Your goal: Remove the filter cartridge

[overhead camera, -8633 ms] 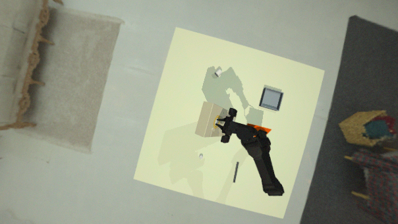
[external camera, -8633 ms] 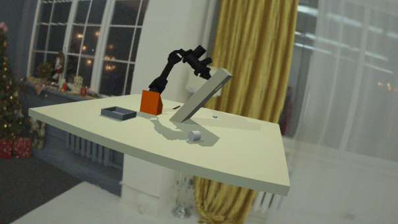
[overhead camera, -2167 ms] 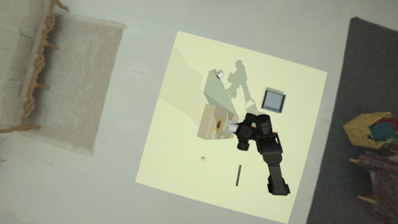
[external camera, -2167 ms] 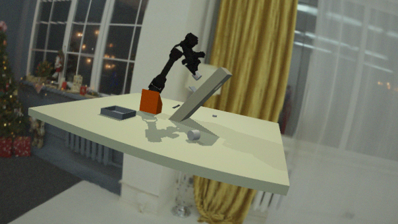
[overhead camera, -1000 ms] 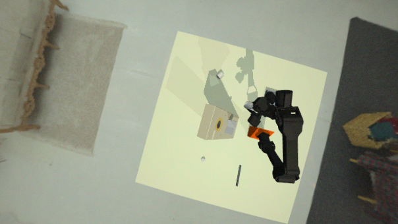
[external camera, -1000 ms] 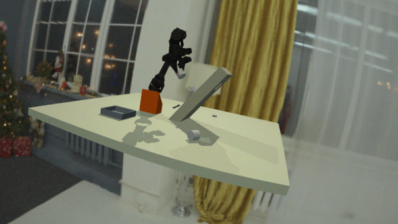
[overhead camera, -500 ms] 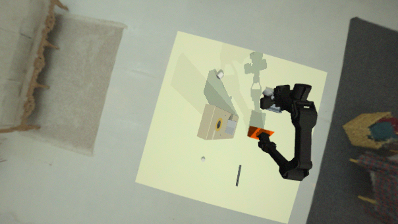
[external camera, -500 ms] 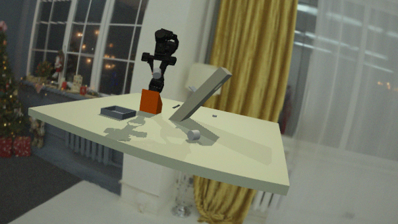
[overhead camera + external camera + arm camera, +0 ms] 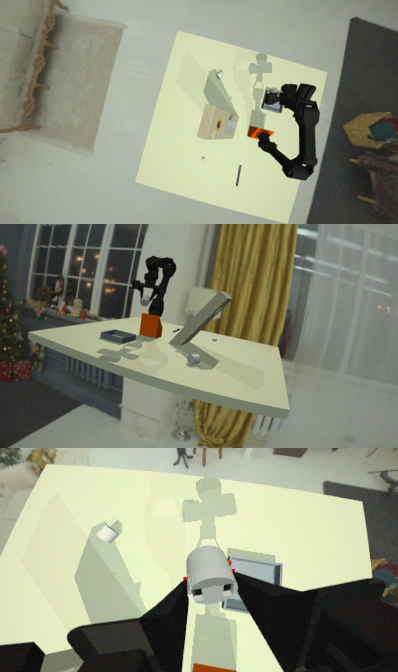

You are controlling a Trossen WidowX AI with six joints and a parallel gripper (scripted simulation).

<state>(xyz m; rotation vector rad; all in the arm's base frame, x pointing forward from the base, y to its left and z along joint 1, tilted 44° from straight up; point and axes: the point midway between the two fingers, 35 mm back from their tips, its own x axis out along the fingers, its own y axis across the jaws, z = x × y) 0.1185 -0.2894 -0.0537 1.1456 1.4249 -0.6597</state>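
My gripper tip is 23 cm above the grey tray, 14 cm past it and 2 cm to the left of it. The rest, counted from my gripper tip: round filter cartridge: right at my gripper tip; service panel: 30 cm to the left, 22 cm ahead, 5 cm below.
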